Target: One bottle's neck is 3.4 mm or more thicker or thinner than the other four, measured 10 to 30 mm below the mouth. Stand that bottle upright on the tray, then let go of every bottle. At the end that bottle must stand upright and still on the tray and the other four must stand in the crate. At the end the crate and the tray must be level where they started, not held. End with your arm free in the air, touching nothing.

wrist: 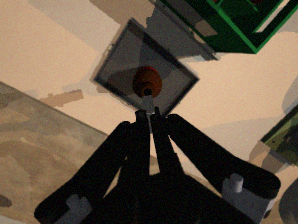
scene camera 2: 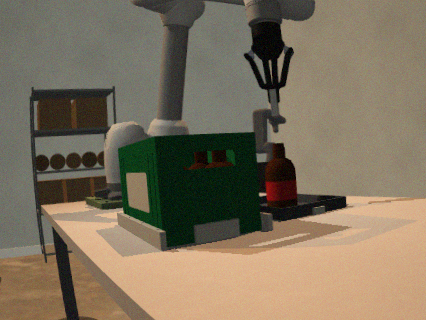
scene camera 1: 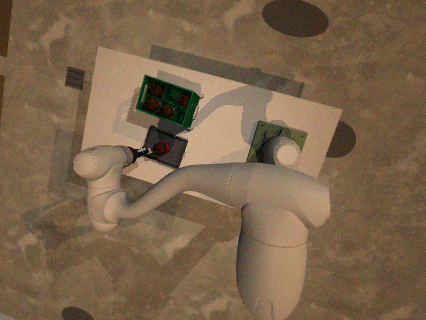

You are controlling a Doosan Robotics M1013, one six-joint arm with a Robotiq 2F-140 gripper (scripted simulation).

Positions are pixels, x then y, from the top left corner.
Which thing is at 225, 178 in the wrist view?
My gripper.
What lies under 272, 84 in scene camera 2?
My gripper.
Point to a green crate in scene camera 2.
At 156, 189
